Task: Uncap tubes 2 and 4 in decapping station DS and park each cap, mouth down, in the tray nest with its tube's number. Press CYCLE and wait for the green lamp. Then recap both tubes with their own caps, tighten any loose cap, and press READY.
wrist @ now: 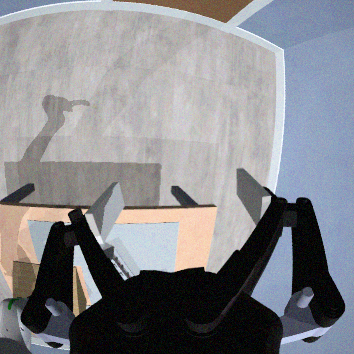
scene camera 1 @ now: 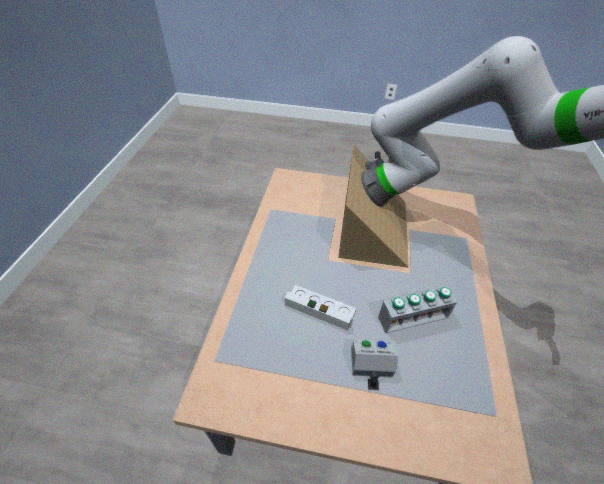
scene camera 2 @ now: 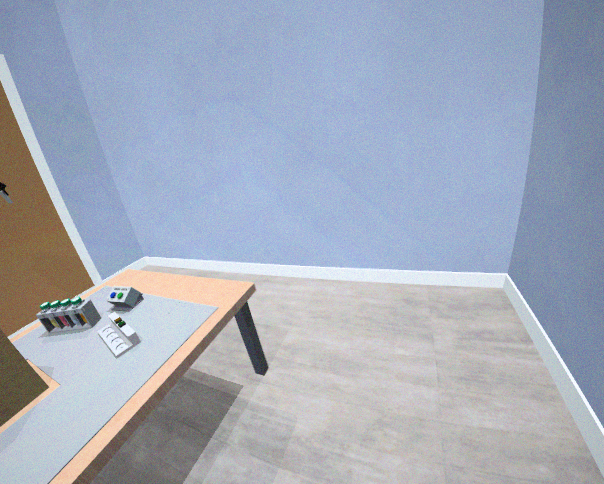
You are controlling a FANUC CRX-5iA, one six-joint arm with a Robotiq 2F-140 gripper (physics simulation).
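Places are measured from the arm's base along level axes (x ahead, y left, z up), in metres.
Pixels of known places: gripper, fingertip midpoint: [wrist: 177,187]; arm's base at its link origin: [scene camera 1: 373,188].
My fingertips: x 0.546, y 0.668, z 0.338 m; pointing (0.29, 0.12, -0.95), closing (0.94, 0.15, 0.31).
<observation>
For each thing: its top centre in the pictures, then the offset to it from my fingertips. "spot": a spot on its surface instead. Level surfaces: height alone.
- grey tube station at a spot on its surface: [scene camera 1: 385,316] [scene camera 2: 90,311] spot: 0.065 m back, 0.611 m right, 0.445 m down
- end cap at its top centre: [scene camera 1: 399,302] [scene camera 2: 75,299] 0.080 m back, 0.583 m right, 0.381 m down
- white tray at its top centre: [scene camera 1: 321,298] [scene camera 2: 111,326] 0.103 m back, 0.813 m right, 0.449 m down
- dark green lamp at its top centre: [scene camera 1: 311,303] 0.081 m back, 0.841 m right, 0.449 m down
- amber lamp at its top centre: [scene camera 1: 323,307] 0.070 m back, 0.802 m right, 0.449 m down
- button box at its top centre: [scene camera 1: 376,348] [scene camera 2: 119,288] 0.060 m ahead, 0.645 m right, 0.418 m down
- green button at its top centre: [scene camera 1: 366,342] [scene camera 2: 119,293] 0.040 m ahead, 0.669 m right, 0.427 m down
- blue button at its top centre: [scene camera 1: 382,343] [scene camera 2: 112,293] 0.036 m ahead, 0.624 m right, 0.427 m down
- table at its surface level: 0.505 m down
- grey mat at its surface level: 0.502 m down
- small black piece at a spot on its surface: [scene camera 1: 373,383] spot: 0.129 m ahead, 0.639 m right, 0.490 m down
My gripper [wrist: 177,187] is open and empty. In scene camera 1 it is mostly hidden behind the wrist, high over the wooden wedge, away from the station. The grey tube station [scene camera 1: 385,316] [scene camera 2: 91,312] stands on the mat with several tubes in a row, each under a green-and-white cap, such as the end cap [scene camera 1: 398,303] [scene camera 2: 76,300]. Tube numbers and cap tightness cannot be read. The white tray [scene camera 1: 322,315] [scene camera 2: 117,353] shows round nests without caps. A dark green lamp [scene camera 1: 312,303] and an amber lamp [scene camera 1: 323,308] look unlit. The button box [scene camera 1: 375,363] [scene camera 2: 132,298] has a green button [scene camera 1: 366,343] [scene camera 2: 119,295] and a blue button [scene camera 1: 382,344] [scene camera 2: 112,294].
A tall wooden wedge [scene camera 1: 375,239] [scene camera 2: 17,385] rises at the back of the table [scene camera 1: 302,413], under the arm [scene camera 1: 443,100]. A grey mat [scene camera 1: 282,347] lies under the station, tray and box. A small black piece [scene camera 1: 373,383] lies beside the box.
</observation>
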